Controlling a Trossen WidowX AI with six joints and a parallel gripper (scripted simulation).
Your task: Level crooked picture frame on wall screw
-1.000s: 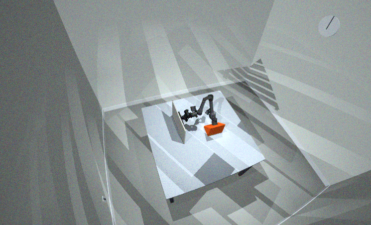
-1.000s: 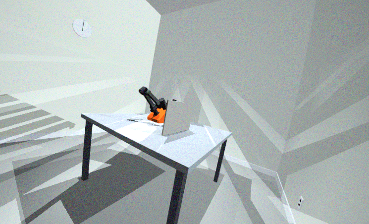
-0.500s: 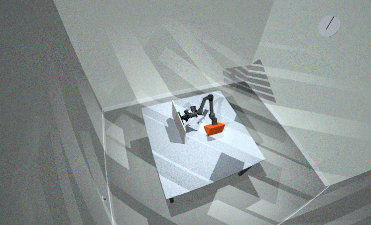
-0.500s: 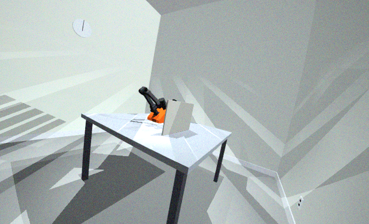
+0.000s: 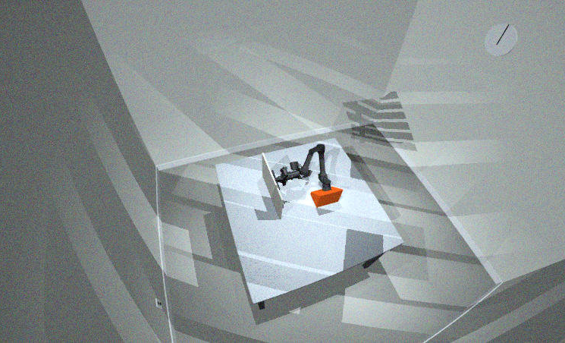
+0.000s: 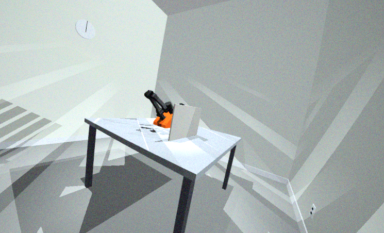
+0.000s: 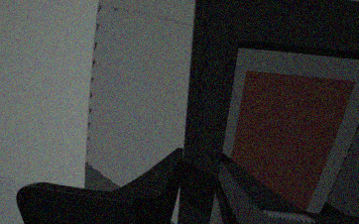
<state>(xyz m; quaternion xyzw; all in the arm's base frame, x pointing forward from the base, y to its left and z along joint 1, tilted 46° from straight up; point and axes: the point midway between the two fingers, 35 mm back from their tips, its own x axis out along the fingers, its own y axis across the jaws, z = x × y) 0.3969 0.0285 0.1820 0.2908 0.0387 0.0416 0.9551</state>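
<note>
My gripper tip is 1 cm to the left of the picture frame and 5 cm above it. Also, from my gripper tip: wall panel: 2 cm ahead, 7 cm below.
</note>
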